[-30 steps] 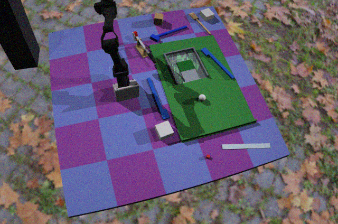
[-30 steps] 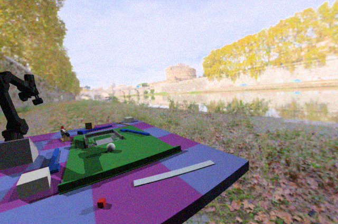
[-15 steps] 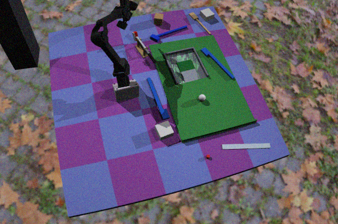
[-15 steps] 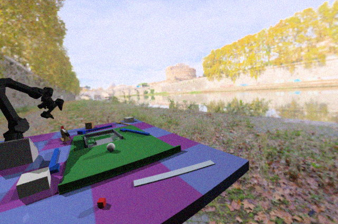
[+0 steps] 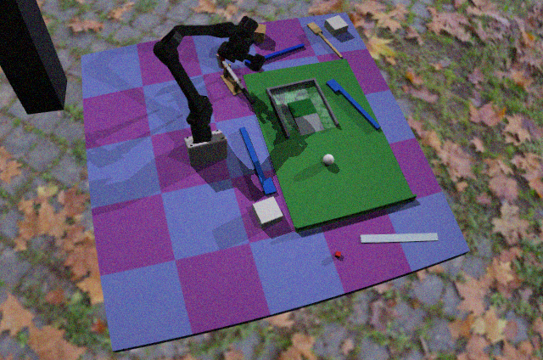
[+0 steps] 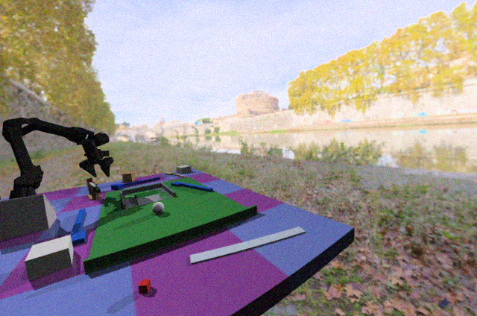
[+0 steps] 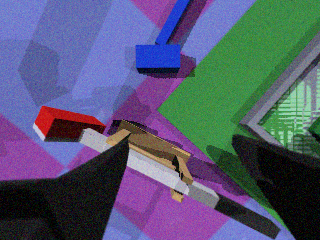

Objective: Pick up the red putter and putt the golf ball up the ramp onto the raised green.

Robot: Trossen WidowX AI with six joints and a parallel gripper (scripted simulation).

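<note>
The tan stand lies 5 cm behind my gripper tip, 1 cm to the right of it and 6 cm below it. The rest, counted from my gripper tip: white golf ball 26 cm ahead, 43 cm to the right, 7 cm below; then green mat 28 cm ahead, 30 cm to the right, 10 cm below; then brown cube 10 cm ahead, 26 cm to the left, 7 cm below.
</note>
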